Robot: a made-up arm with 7 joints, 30 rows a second.
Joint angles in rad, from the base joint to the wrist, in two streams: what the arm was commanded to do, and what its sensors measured. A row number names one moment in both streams.
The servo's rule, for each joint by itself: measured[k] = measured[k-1] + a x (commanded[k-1-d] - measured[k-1]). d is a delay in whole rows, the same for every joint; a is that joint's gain. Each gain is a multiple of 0.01, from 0.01 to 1. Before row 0 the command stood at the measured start. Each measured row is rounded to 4 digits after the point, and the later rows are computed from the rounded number. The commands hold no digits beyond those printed.
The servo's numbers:
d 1
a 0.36 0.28 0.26 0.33 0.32 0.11 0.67
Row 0, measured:
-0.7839 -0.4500 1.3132 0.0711 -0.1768 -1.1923 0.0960
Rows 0 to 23, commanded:
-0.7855 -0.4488 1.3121 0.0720 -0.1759 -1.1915 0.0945
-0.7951 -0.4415 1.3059 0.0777 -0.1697 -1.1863 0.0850
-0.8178 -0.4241 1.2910 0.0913 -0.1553 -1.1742 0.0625
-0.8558 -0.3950 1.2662 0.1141 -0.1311 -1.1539 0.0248
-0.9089 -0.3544 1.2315 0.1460 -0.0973 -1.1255 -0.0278
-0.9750 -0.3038 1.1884 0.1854 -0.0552 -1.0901 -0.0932
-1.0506 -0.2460 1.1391 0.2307 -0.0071 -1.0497 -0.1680
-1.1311 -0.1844 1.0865 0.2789 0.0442 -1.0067 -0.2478
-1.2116 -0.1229 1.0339 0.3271 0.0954 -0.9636 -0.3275
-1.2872 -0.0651 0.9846 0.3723 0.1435 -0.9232 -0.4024
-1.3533 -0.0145 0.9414 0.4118 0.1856 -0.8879 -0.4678
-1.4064 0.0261 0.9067 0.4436 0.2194 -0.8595 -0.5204
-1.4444 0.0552 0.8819 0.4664 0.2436 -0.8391 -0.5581
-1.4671 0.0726 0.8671 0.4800 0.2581 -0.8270 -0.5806
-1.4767 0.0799 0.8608 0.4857 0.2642 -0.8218 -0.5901
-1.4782 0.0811 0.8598 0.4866 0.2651 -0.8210 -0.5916
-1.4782 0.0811 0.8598 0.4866 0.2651 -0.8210 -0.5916
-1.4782 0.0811 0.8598 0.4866 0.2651 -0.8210 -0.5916
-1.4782 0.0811 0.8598 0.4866 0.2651 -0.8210 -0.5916
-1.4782 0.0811 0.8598 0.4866 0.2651 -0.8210 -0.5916
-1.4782 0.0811 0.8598 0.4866 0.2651 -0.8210 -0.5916
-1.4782 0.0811 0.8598 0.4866 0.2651 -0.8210 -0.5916
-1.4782 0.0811 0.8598 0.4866 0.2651 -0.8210 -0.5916
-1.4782 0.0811 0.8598 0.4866 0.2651 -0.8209 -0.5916
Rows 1 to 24, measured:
-0.7839 -0.4500 1.3132 0.0711 -0.1768 -1.1923 0.0960
-0.7845 -0.4497 1.3129 0.0714 -0.1765 -1.1922 0.0950
-0.7883 -0.4474 1.3111 0.0735 -0.1743 -1.1916 0.0883
-0.7989 -0.4409 1.3059 0.0794 -0.1682 -1.1897 0.0710
-0.8194 -0.4280 1.2956 0.0909 -0.1563 -1.1858 0.0400
-0.8516 -0.4074 1.2789 0.1091 -0.1374 -1.1792 -0.0054
-0.8960 -0.3784 1.2554 0.1343 -0.1111 -1.1694 -0.0642
-0.9517 -0.3413 1.2252 0.1661 -0.0778 -1.1562 -0.1337
-1.0163 -0.2974 1.1891 0.2033 -0.0388 -1.1398 -0.2101
-1.0866 -0.2485 1.1487 0.2442 0.0041 -1.1204 -0.2888
-1.1588 -0.1971 1.1060 0.2865 0.0487 -1.0987 -0.3649
-1.2288 -0.1460 1.0632 0.3278 0.0925 -1.0755 -0.4338
-1.2927 -0.0978 1.0225 0.3660 0.1331 -1.0517 -0.4918
-1.3473 -0.0550 0.9859 0.3991 0.1685 -1.0283 -0.5362
-1.3904 -0.0193 0.9550 0.4258 0.1972 -1.0062 -0.5659
-1.4215 0.0085 0.9305 0.4456 0.2186 -0.9859 -0.5821
-1.4419 0.0288 0.9121 0.4591 0.2335 -0.9678 -0.5885
-1.4550 0.0434 0.8985 0.4682 0.2436 -0.9517 -0.5906
-1.4634 0.0540 0.8884 0.4743 0.2505 -0.9373 -0.5913
-1.4687 0.0616 0.8810 0.4784 0.2552 -0.9245 -0.5915
-1.4721 0.0671 0.8755 0.4811 0.2584 -0.9131 -0.5916
-1.4743 0.0710 0.8714 0.4829 0.2605 -0.9030 -0.5916
-1.4757 0.0738 0.8684 0.4841 0.2620 -0.8940 -0.5916
-1.4766 0.0758 0.8662 0.4849 0.2630 -0.8860 -0.5916

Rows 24 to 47, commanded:
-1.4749 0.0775 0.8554 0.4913 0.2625 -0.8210 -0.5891
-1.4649 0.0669 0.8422 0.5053 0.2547 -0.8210 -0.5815
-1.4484 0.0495 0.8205 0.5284 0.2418 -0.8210 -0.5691
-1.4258 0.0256 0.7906 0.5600 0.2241 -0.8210 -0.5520
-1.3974 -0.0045 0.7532 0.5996 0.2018 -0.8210 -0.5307
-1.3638 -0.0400 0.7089 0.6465 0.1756 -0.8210 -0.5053
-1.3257 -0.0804 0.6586 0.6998 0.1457 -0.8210 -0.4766
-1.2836 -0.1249 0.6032 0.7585 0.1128 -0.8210 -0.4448
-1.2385 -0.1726 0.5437 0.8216 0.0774 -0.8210 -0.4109
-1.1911 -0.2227 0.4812 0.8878 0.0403 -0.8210 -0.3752
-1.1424 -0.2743 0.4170 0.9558 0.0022 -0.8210 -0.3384
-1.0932 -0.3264 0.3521 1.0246 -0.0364 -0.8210 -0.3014
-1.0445 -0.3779 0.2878 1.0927 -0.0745 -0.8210 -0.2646
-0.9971 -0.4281 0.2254 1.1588 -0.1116 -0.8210 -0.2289
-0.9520 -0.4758 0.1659 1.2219 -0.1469 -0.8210 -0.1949
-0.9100 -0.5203 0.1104 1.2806 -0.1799 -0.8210 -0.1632
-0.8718 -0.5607 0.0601 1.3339 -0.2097 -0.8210 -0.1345
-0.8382 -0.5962 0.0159 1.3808 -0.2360 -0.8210 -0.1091
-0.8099 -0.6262 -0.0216 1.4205 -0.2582 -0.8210 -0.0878
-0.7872 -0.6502 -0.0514 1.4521 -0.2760 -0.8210 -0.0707
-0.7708 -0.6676 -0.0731 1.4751 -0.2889 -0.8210 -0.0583
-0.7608 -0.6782 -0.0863 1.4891 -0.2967 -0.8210 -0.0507
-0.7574 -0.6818 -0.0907 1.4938 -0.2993 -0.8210 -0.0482
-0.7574 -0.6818 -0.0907 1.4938 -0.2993 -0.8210 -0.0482
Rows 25 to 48, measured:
-1.4772 0.0773 0.8645 0.4855 0.2637 -0.8788 -0.5916
-1.4764 0.0774 0.8621 0.4874 0.2633 -0.8724 -0.5899
-1.4723 0.0745 0.8569 0.4933 0.2605 -0.8667 -0.5843
-1.4637 0.0675 0.8474 0.5049 0.2545 -0.8617 -0.5741
-1.4501 0.0558 0.8326 0.5231 0.2448 -0.8572 -0.5593
-1.4311 0.0389 0.8120 0.5483 0.2310 -0.8532 -0.5401
-1.4069 0.0168 0.7852 0.5807 0.2133 -0.8497 -0.5168
-1.3777 -0.0104 0.7523 0.6200 0.1917 -0.8465 -0.4899
-1.3438 -0.0425 0.7135 0.6657 0.1665 -0.8437 -0.4597
-1.3059 -0.0789 0.6694 0.7171 0.1380 -0.8412 -0.4270
-1.2646 -0.1192 0.6205 0.7734 0.1067 -0.8390 -0.3923
-1.2206 -0.1626 0.5676 0.8336 0.0733 -0.8370 -0.3562
-1.1747 -0.2085 0.5116 0.8966 0.0382 -0.8352 -0.3195
-1.1278 -0.2559 0.4534 0.9613 0.0021 -0.8336 -0.2827
-1.0807 -0.3041 0.3941 1.0265 -0.0343 -0.8322 -0.2467
-1.0344 -0.3522 0.3348 1.0910 -0.0703 -0.8310 -0.2120
-0.9896 -0.3993 0.2765 1.1536 -0.1054 -0.8299 -0.1793
-0.9472 -0.4445 0.2202 1.2131 -0.1388 -0.8289 -0.1493
-0.9080 -0.4870 0.1671 1.2684 -0.1699 -0.8280 -0.1224
-0.8727 -0.5260 0.1180 1.3186 -0.1982 -0.8272 -0.0992
-0.8419 -0.5608 0.0740 1.3627 -0.2231 -0.8265 -0.0801
-0.8163 -0.5907 0.0358 1.3998 -0.2442 -0.8259 -0.0655
-0.7963 -0.6152 0.0041 1.4293 -0.2610 -0.8254 -0.0556
-0.7823 -0.6338 -0.0205 1.4506 -0.2733 -0.8249 -0.0506

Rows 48 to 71, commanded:
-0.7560 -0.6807 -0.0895 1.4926 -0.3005 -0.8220 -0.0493
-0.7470 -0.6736 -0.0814 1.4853 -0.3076 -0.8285 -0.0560
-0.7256 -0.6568 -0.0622 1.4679 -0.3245 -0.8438 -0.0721
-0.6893 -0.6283 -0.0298 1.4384 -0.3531 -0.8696 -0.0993
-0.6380 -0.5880 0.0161 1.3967 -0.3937 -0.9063 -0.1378
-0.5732 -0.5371 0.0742 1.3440 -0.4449 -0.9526 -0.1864
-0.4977 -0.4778 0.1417 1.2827 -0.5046 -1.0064 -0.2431
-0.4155 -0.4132 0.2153 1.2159 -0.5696 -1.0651 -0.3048
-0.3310 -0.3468 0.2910 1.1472 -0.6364 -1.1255 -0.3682
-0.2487 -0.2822 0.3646 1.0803 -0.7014 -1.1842 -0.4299
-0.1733 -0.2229 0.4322 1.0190 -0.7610 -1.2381 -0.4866
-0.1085 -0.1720 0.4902 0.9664 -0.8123 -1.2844 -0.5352
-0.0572 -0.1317 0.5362 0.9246 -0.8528 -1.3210 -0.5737
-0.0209 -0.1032 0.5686 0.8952 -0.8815 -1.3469 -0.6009
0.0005 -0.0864 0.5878 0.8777 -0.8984 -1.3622 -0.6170
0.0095 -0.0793 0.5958 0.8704 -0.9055 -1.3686 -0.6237
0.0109 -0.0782 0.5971 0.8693 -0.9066 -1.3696 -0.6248
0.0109 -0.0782 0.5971 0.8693 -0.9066 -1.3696 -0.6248
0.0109 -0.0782 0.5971 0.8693 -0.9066 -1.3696 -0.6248
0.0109 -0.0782 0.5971 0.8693 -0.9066 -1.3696 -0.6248
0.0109 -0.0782 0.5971 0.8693 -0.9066 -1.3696 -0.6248
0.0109 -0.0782 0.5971 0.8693 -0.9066 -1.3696 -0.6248
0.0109 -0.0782 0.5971 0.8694 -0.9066 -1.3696 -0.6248
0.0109 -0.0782 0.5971 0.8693 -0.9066 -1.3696 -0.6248
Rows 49 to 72, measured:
-0.7733 -0.6472 -0.0388 1.4649 -0.2816 -0.8245 -0.0490
-0.7671 -0.6566 -0.0520 1.4740 -0.2876 -0.8242 -0.0492
-0.7599 -0.6614 -0.0596 1.4777 -0.2940 -0.8247 -0.0538
-0.7476 -0.6601 -0.0603 1.4745 -0.3038 -0.8268 -0.0661
-0.7266 -0.6512 -0.0524 1.4626 -0.3196 -0.8315 -0.0883
-0.6947 -0.6335 -0.0346 1.4409 -0.3433 -0.8397 -0.1215
-0.6510 -0.6065 -0.0063 1.4089 -0.3758 -0.8521 -0.1650
-0.5958 -0.5705 0.0322 1.3673 -0.4170 -0.8691 -0.2173
-0.5309 -0.5265 0.0798 1.3173 -0.4658 -0.8907 -0.2759
-0.4589 -0.4762 0.1347 1.2612 -0.5204 -0.9165 -0.3377
-0.3832 -0.4219 0.1945 1.2015 -0.5783 -0.9459 -0.3995
-0.3076 -0.3662 0.2563 1.1413 -0.6368 -0.9780 -0.4579
-0.2359 -0.3118 0.3171 1.0836 -0.6930 -1.0117 -0.5097
-0.1716 -0.2614 0.3741 1.0311 -0.7441 -1.0457 -0.5526
-0.1173 -0.2171 0.4247 0.9863 -0.7881 -1.0788 -0.5850
-0.0749 -0.1805 0.4671 0.9505 -0.8234 -1.1100 -0.6064
-0.0445 -0.1522 0.5006 0.9241 -0.8497 -1.1384 -0.6180
-0.0246 -0.1315 0.5257 0.9060 -0.8679 -1.1638 -0.6226
-0.0118 -0.1166 0.5443 0.8939 -0.8803 -1.1864 -0.6241
-0.0036 -0.1058 0.5580 0.8858 -0.8887 -1.2066 -0.6246
0.0016 -0.0981 0.5682 0.8804 -0.8944 -1.2245 -0.6247
0.0049 -0.0925 0.5757 0.8767 -0.8983 -1.2405 -0.6248
0.0071 -0.0885 0.5813 0.8743 -0.9010 -1.2547 -0.6248
0.0085 -0.0856 0.5854 0.8727 -0.9028 -1.2673 -0.6248

